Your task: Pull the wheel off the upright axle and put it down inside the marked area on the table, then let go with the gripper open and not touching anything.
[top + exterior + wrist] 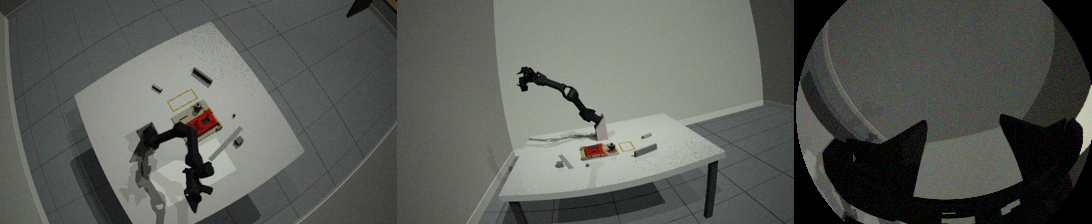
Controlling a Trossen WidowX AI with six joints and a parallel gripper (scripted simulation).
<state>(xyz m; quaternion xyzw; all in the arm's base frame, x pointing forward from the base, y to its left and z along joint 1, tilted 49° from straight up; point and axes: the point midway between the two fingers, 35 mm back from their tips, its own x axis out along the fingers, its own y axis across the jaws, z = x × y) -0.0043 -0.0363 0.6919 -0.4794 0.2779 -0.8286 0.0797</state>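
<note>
Right now the wheel is 570 mm to the left of my gripper tip, 530 mm below it and 430 mm ahead of it.
</note>
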